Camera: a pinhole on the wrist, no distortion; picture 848 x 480 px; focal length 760.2 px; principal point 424.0 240.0 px. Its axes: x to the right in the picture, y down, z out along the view. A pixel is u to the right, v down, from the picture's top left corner.
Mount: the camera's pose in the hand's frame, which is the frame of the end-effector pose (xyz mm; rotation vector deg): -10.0 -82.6 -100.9 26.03 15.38 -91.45
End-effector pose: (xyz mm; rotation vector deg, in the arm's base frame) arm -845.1 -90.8 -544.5 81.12 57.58 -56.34
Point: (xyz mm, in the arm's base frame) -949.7 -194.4 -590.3
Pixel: 148 393
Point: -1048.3 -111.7 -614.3
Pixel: 674 408
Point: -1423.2 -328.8 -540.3
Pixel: 781 92
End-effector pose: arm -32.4 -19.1 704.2 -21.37 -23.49 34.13
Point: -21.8 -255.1 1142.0
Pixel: 549 325
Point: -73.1 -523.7 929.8
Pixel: outside the picture
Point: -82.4 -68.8 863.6
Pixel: 65 272
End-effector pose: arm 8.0 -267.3 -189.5 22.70 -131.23 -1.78
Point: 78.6 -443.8 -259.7
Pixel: 676 182
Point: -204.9 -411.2 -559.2
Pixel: 142 210
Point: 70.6 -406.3 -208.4
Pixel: 610 323
